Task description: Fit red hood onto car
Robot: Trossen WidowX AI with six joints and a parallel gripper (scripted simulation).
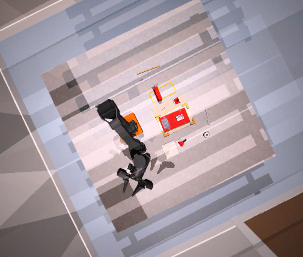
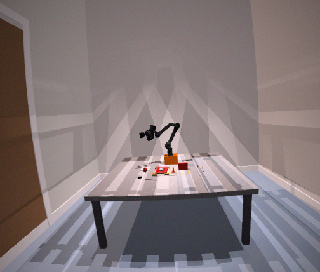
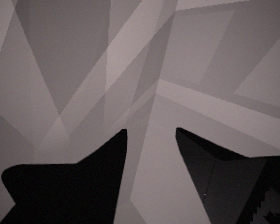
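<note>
My gripper tip is now 430 mm to the right of the red hood, 410 mm short of it and 330 mm above it. Also, from my gripper tip: pale jig 450 mm ahead, 360 mm below, 230 mm to the left; then wheel 590 mm ahead, 360 mm below, 10 mm to the left; then white square 360 mm below, 310 mm ahead, 40 mm to the left.
</note>
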